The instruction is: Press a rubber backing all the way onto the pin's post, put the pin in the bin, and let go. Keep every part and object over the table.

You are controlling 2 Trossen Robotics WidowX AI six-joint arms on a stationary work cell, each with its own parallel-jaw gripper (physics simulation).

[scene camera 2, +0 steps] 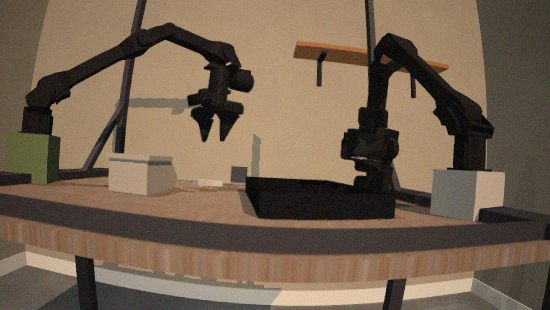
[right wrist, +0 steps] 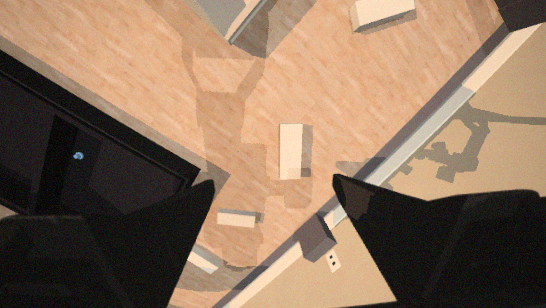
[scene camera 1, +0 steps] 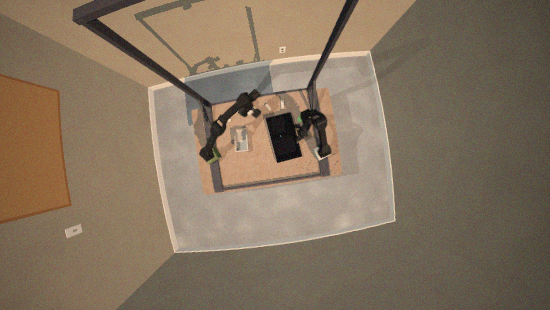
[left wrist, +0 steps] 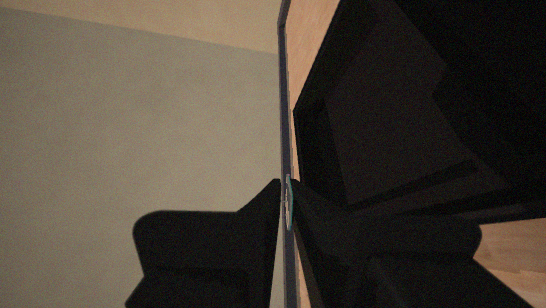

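Seen in the pictures: left gripper, fingertip midpoint: (scene camera 2: 354, 156) (scene camera 1: 296, 142) (left wrist: 284, 185); right gripper, fingertip midpoint: (scene camera 2: 212, 141) (right wrist: 273, 182) (scene camera 1: 250, 110); left arm's base, origin of the base link: (scene camera 2: 469, 170) (scene camera 1: 322, 152); right arm's base, origin of the base link: (scene camera 1: 209, 155).
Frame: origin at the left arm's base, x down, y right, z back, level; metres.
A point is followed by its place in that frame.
Note:
My left gripper (left wrist: 284, 185) {z -0.155, x -0.015, y 0.161 m} (scene camera 1: 300, 135) {z -0.155, x -0.015, y 0.161 m} is shut on the pin (left wrist: 289, 207) {z -0.136, x -0.017, y 0.171 m}, seen edge-on as a thin sliver with a teal edge; its post is not clear. The gripper is low by the right-hand side of the black tray (scene camera 1: 290, 155) {z -0.233, x 0.075, y 0.084 m} (scene camera 2: 320, 205) {z -0.273, x 0.059, y 0.062 m} (left wrist: 325, 65) {z -0.321, x 0.053, y 0.177 m} (right wrist: 100, 120) {z -0.311, x 0.058, y 0.308 m}. A small blue rubber backing (right wrist: 78, 156) {z -0.236, x 0.070, y 0.267 m} (scene camera 1: 280, 135) {z -0.234, x 0.073, y 0.269 m} lies inside the tray. My right gripper (right wrist: 273, 182) {z -0.360, x -0.043, y 0.535 m} (scene camera 2: 212, 140) {z -0.360, x -0.043, y 0.535 m} is open and empty, raised above the table's back area. The pale bin (scene camera 1: 241, 145) {z -0.562, x 0.075, y 0.339 m} (scene camera 2: 130, 175) {z -0.558, x 0.045, y 0.288 m} (right wrist: 220, 12) {z -0.492, x 0.075, y 0.414 m} stands left of the tray in both scene views.
Several pale blocks (right wrist: 291, 150) {z -0.368, x 0.064, y 0.563 m} (scene camera 1: 282, 104) {z -0.104, x 0.067, y 0.495 m} (scene camera 2: 208, 183) {z -0.364, x 0.072, y 0.547 m} lie on the table behind the tray. A green item (scene camera 1: 300, 120) {z -0.031, x 0.064, y 0.308 m} shows beside the left arm. Dark frame posts rise at the table's back, and a dark rail (scene camera 2: 280, 240) {z -0.388, x 0.068, y -0.086 m} runs along its front edge.

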